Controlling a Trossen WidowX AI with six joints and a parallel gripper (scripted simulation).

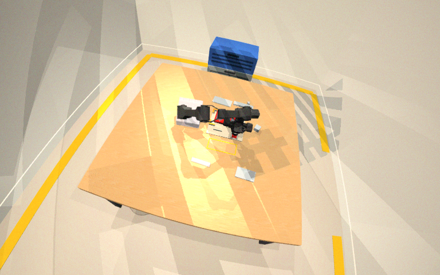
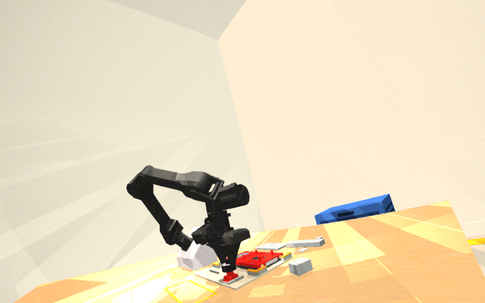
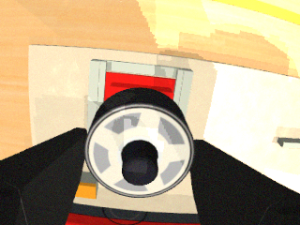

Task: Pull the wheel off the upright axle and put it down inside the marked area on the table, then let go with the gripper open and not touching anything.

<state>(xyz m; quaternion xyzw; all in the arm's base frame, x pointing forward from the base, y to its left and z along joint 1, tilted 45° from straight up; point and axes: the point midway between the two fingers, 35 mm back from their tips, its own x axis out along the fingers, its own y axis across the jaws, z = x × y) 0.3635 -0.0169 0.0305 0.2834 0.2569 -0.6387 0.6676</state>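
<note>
Right now the wheel is right at my gripper tip.
</note>
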